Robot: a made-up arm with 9 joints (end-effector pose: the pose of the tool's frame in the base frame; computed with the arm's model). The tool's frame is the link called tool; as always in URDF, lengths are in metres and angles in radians.
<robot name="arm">
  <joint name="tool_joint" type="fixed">
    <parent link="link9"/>
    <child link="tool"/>
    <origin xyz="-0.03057 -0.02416 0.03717" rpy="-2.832 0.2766 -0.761"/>
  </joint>
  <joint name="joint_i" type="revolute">
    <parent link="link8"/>
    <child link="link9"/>
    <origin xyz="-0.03 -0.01 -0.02" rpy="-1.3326 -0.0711 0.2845"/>
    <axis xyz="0 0 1"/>
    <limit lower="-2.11" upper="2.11"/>
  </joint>
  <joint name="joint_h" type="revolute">
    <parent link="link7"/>
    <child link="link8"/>
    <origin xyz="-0.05 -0.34 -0.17" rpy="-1.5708 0 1.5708"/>
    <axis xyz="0 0 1"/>
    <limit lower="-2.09" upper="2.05"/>
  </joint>
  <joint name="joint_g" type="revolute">
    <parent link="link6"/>
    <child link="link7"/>
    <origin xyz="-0.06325 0.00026 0" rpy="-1.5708 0 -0.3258"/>
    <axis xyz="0 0 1"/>
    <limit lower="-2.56" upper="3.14"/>
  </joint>
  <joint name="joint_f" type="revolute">
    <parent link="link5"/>
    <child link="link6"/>
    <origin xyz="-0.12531 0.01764 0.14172" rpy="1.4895 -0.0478 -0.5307"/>
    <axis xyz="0 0 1"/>
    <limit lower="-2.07" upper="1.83"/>
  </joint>
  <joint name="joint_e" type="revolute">
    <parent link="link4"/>
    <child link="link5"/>
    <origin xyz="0.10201 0.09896 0" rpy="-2.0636 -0.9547 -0.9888"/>
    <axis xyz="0 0 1"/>
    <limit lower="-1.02" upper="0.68"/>
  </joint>
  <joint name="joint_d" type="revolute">
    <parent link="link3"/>
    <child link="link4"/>
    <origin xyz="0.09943 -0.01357 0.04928" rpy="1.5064 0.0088 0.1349"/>
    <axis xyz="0 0 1"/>
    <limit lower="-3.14" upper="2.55"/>
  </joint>
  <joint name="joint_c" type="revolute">
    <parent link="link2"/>
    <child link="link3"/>
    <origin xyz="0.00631 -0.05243 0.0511" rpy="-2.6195 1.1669 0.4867"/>
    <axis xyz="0 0 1"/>
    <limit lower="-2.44" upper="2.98"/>
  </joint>
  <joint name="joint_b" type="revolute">
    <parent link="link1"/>
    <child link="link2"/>
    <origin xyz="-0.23 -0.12 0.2" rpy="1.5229 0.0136 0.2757"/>
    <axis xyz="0 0 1"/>
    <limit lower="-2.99" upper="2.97"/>
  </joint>
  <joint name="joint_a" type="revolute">
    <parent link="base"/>
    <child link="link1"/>
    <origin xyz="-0.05 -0.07 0.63" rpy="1.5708 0 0"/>
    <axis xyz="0 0 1"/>
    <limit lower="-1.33" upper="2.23"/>
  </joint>
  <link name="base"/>
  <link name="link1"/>
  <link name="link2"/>
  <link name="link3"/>
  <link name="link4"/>
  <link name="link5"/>
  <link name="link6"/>
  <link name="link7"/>
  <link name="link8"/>
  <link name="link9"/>
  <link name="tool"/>
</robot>
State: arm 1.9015 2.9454 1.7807 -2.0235 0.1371 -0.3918 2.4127 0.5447 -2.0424
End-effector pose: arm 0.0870 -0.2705 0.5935 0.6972 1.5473 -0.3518
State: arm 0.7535 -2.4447 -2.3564 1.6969 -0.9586 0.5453 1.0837 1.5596 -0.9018
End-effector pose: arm -0.4102 -0.3906 0.4607 1.7712 1.4555 1.0204
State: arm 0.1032 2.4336 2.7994 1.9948 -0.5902 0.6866 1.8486 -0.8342 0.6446
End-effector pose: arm -0.2707 -0.3683 0.7723 0.1079 0.9601 1.4378
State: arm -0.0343 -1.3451 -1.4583 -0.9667 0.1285 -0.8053 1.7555 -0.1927 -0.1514
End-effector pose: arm -0.3056 -0.5131 0.6140 -2.2701 0.0809 -0.3426
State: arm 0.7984 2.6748 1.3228 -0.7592 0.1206 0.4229 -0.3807 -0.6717 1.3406
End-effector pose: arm 0.1859 -0.4046 0.9340 0.4475 0.9820 -2.0134
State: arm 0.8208 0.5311 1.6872 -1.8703 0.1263 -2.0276 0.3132 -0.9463 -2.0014
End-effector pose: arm 0.5342 0.1178 0.5770 -0.8598 -0.8249 0.5767
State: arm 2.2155 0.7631 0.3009 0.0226 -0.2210 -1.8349 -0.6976 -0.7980 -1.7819
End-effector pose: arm -0.2713 0.3394 0.1749 0.6925 2.0688 -0.3644
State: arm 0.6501 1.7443 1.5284 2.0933 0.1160 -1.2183 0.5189 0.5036 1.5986
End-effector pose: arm -0.0590 -0.3575 -0.0873 -0.2845 -0.6798 -0.0997
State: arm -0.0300 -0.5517 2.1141 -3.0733 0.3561 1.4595 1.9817 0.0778 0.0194
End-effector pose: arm -0.0855 -0.4359 0.7684 2.5195 1.5765 -0.4116
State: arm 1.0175 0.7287 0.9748 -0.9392 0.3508 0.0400 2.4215 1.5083 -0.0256
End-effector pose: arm -0.0392 -0.2656 0.5058 -0.2072 2.0683 1.5131
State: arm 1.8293 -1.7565 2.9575 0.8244 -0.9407 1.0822 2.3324 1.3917 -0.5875
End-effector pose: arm 0.2586 -0.7775 0.3549 -0.4091 -2.0965 -2.0011
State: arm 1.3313 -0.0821 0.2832 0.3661 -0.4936 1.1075 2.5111 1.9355 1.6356
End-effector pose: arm -0.4105 -0.3011 0.3419 -2.1105 0.6457 -1.4989
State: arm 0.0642 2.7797 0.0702 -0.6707 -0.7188 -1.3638 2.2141 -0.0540 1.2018
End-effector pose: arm -0.2293 -0.4775 0.3604 -0.0489 -1.5606 -1.6725
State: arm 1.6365 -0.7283 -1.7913 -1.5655 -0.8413 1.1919 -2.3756 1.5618 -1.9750
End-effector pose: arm 0.2140 -0.2260 0.2338 0.6658 -0.7974 1.8565
